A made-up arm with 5 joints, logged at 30 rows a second.
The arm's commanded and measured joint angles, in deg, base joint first. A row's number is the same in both.
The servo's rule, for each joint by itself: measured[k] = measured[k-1] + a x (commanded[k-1-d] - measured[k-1]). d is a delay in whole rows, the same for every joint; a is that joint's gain. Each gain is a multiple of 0.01, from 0.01 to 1. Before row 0 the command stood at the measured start. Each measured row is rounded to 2 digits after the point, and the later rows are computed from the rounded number. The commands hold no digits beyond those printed.
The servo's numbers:
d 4
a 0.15 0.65 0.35 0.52 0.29
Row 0, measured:
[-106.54, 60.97, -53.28, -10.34, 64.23]
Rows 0 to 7, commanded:
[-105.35, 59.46, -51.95, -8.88, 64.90]
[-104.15, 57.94, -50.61, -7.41, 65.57]
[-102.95, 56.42, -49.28, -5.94, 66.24]
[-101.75, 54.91, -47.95, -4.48, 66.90]
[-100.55, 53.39, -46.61, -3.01, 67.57]
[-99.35, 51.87, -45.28, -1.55, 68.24]
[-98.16, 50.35, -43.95, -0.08, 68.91]
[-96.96, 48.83, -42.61, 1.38, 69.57]
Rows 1 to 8, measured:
[-106.54, 60.97, -53.28, -10.34, 64.23]
[-106.54, 60.97, -53.28, -10.34, 64.23]
[-106.54, 60.97, -53.28, -10.34, 64.23]
[-106.54, 60.97, -53.28, -10.34, 64.23]
[-106.36, 59.99, -52.81, -9.58, 64.42]
[-106.03, 58.66, -52.04, -8.45, 64.75]
[-105.57, 57.20, -51.07, -7.14, 65.18]
[-105.00, 55.71, -49.98, -5.76, 65.68]

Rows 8 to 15, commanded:
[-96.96, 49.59, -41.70, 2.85, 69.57]
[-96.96, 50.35, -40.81, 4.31, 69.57]
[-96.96, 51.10, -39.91, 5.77, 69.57]
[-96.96, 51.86, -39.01, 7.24, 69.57]
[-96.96, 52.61, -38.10, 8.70, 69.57]
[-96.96, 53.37, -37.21, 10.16, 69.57]
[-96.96, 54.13, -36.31, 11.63, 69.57]
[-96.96, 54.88, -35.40, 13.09, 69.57]
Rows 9 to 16, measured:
[-104.33, 54.20, -48.80, -4.33, 66.23]
[-103.58, 52.69, -47.57, -2.88, 66.81]
[-102.77, 51.17, -46.30, -1.42, 67.42]
[-101.90, 49.65, -45.01, 0.04, 68.04]
[-101.16, 49.61, -43.85, 1.50, 68.48]
[-100.53, 50.09, -42.79, 2.96, 68.80]
[-99.99, 50.75, -41.78, 4.42, 69.02]
[-99.54, 51.47, -40.81, 5.89, 69.18]

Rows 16 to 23, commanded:
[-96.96, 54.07, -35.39, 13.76, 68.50]
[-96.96, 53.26, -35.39, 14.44, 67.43]
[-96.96, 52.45, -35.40, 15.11, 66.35]
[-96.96, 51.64, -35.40, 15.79, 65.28]
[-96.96, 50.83, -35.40, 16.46, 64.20]
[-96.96, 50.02, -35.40, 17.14, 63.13]
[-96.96, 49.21, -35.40, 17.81, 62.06]
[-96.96, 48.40, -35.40, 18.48, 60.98]
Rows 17 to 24, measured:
[-99.15, 52.21, -39.86, 7.35, 69.29]
[-98.82, 52.96, -38.93, 8.81, 69.37]
[-98.54, 53.72, -38.01, 10.28, 69.43]
[-98.30, 54.47, -37.10, 11.74, 69.47]
[-98.10, 54.21, -36.50, 12.79, 69.19]
[-97.93, 53.59, -36.11, 13.65, 68.68]
[-97.78, 52.85, -35.86, 14.41, 68.00]
[-97.66, 52.06, -35.70, 15.13, 67.21]

